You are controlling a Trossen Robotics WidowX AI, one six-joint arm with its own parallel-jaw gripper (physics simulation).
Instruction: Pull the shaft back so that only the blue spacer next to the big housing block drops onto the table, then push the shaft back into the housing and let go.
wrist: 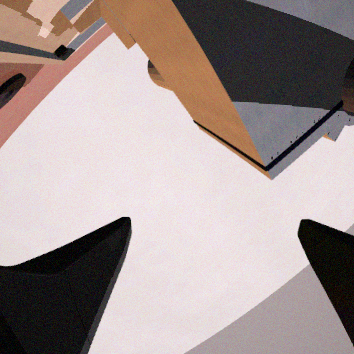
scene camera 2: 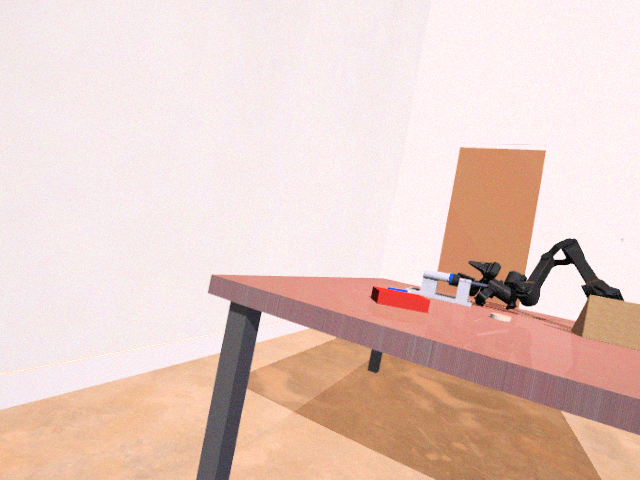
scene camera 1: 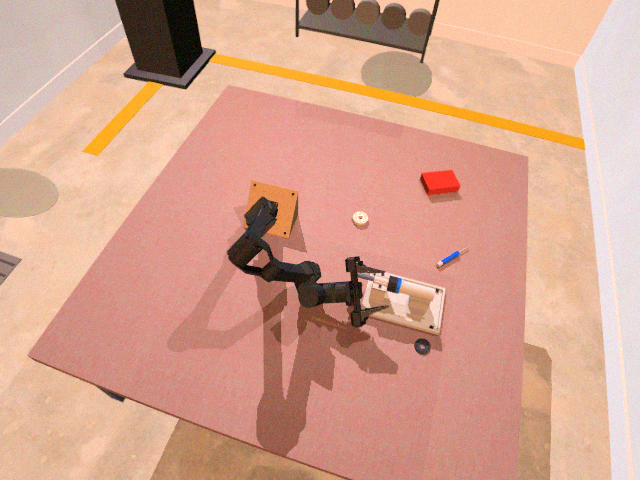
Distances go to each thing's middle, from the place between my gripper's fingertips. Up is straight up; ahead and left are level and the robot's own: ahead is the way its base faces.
Now: the red block (scene camera 2: 383, 296) 560 mm to the left of my hand, 120 mm below it and 110 mm ahead of it.
